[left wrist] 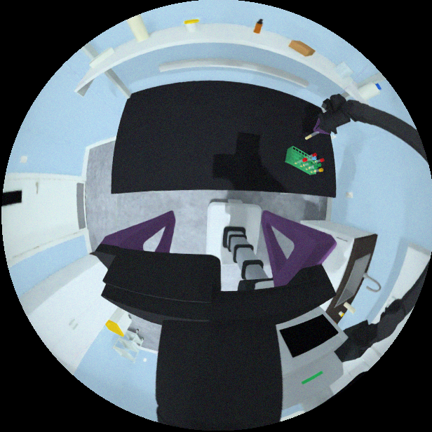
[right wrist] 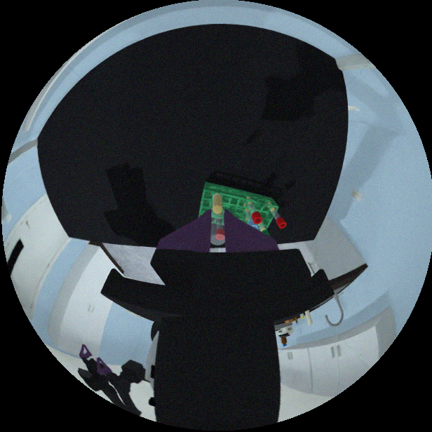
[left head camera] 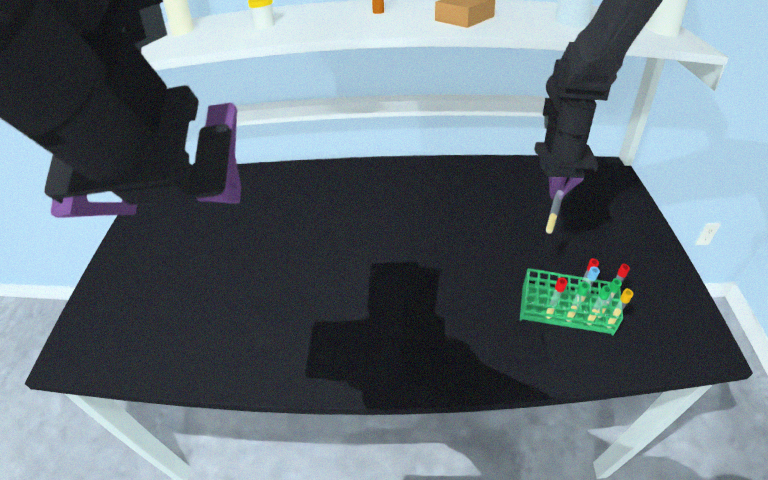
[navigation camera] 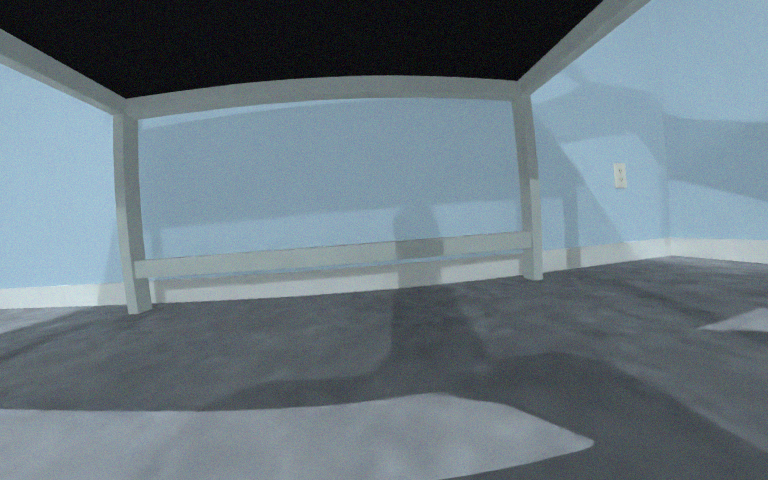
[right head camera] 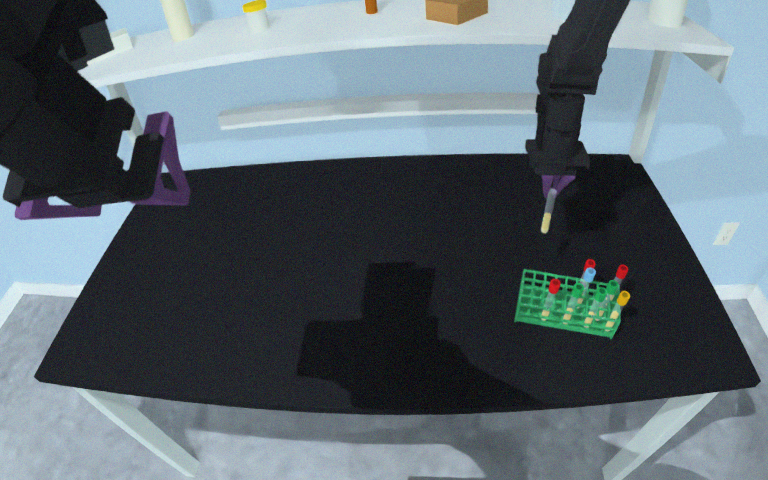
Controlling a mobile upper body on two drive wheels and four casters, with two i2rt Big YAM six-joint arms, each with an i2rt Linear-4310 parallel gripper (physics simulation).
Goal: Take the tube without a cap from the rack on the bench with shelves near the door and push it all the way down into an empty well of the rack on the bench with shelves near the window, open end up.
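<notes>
My right gripper [left head camera: 557, 194] [right head camera: 551, 192] [right wrist: 217, 213] is shut on the uncapped clear tube [left head camera: 553, 215] [right head camera: 546, 217] [left wrist: 311, 136] [right wrist: 217, 202], near its upper, open end. The tube hangs tilted, its pale-filled closed end down, above the black bench top and behind the green rack [left head camera: 557, 324] [right head camera: 552, 326] [left wrist: 290, 156], apart from it. The rack stands at the right of the bench and holds several tubes with red, green, blue and yellow caps; empty wells show at its left part. My left gripper [left head camera: 169, 204] [left wrist: 218, 215] is open and empty, high at the left, far from the rack.
A white shelf [left head camera: 339, 36] [right head camera: 339, 38] with bottles, a yellow-lidded jar [left head camera: 262, 14] [right head camera: 256, 16] and a brown box [left head camera: 464, 12] [right head camera: 455, 10] runs behind the black bench [left head camera: 283, 254] [right head camera: 271, 254]. Bench legs [navigation camera: 125, 215] [navigation camera: 523, 169] show in the navigation view.
</notes>
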